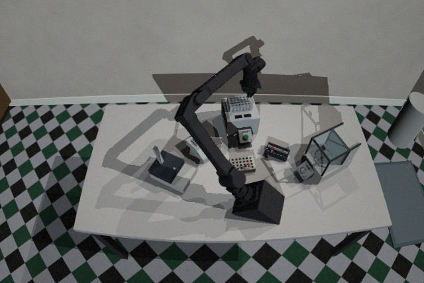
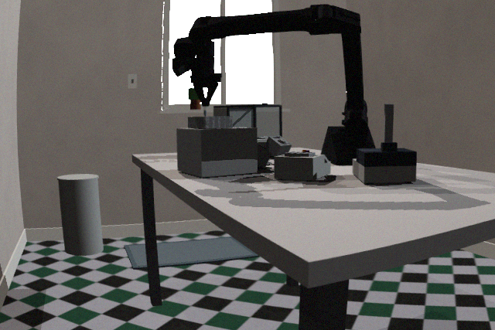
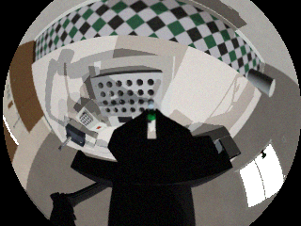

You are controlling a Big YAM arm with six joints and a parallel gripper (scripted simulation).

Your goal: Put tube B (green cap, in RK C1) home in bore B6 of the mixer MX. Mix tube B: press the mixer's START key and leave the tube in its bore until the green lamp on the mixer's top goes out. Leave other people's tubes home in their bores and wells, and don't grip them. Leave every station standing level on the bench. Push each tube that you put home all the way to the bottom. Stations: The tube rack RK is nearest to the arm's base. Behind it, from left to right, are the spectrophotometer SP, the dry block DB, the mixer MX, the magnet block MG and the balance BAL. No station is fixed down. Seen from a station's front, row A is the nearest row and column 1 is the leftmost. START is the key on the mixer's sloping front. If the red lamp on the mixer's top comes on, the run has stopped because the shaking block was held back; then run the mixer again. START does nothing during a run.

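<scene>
Now: hand 2 cm above the tube B. Round my hand: bore block: 5 cm to the left, 6 cm below; green start key: 17 cm behind, 14 cm below; magnet block MG: 21 cm behind, 19 cm to the right, 19 cm below.
</scene>
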